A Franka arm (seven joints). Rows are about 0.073 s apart.
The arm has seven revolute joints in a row. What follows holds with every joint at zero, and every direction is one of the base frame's.
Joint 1 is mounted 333.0 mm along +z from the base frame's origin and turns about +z.
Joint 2 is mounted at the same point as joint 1 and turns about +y.
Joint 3 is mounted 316.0 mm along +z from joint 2 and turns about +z.
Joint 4 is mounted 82.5 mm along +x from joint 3 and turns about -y.
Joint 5 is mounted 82.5 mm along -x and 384.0 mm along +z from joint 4 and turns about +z.
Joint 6 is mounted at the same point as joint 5 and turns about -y.
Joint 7 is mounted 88.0 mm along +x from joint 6 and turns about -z.
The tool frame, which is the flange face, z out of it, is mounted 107.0 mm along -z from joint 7; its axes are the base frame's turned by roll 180.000, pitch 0.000 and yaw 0.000 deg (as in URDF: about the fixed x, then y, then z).
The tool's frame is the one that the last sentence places.
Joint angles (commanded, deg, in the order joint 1, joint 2, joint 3, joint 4, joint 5, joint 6, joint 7), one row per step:
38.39 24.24 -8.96 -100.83 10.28 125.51 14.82
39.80 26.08 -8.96 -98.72 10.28 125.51 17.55
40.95 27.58 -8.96 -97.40 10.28 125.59 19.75
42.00 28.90 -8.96 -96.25 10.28 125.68 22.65
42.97 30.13 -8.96 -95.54 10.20 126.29 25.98
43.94 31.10 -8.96 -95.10 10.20 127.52 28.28
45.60 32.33 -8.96 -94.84 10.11 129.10 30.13
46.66 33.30 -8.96 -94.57 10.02 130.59 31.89
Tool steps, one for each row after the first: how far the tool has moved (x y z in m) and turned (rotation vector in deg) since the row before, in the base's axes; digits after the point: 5 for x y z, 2 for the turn. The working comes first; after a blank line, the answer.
Tool pose at each row, in the base's axes (x y z in m, rotation vector in deg; the steps are taken from these numbers as rounded here):
0.56359 0.33542 0.33090 -174.67 -14.51 1.52
0.56249 0.35498 0.32651 -174.95 -12.74 1.22
0.55973 0.36990 0.31970 -175.31 -11.28 1.39
0.55662 0.38336 0.31352 -175.70 -8.58 1.57
0.55309 0.39503 0.30562 -176.07 -5.07 1.44
0.54942 0.40641 0.29956 -175.96 -2.99 0.50
0.54022 0.42378 0.28954 -175.93 -2.70 -0.43
0.53494 0.43537 0.28251 -175.73 -1.66 -1.55

-0.00110 0.01956 -0.00439 -0.14 -0.16 -1.17
-0.00276 0.01492 -0.00681 -0.28 0.13 -0.96
-0.00311 0.01346 -0.00618 -0.26 0.17 -1.76
-0.00353 0.01167 -0.00790 -0.25 -0.02 -2.29
-0.00367 0.01138 -0.00606 0.17 -0.56 -1.37
-0.00920 0.01737 -0.01002 0.04 -0.60 -0.21
-0.00528 0.01159 -0.00703 0.22 -0.70 -0.70

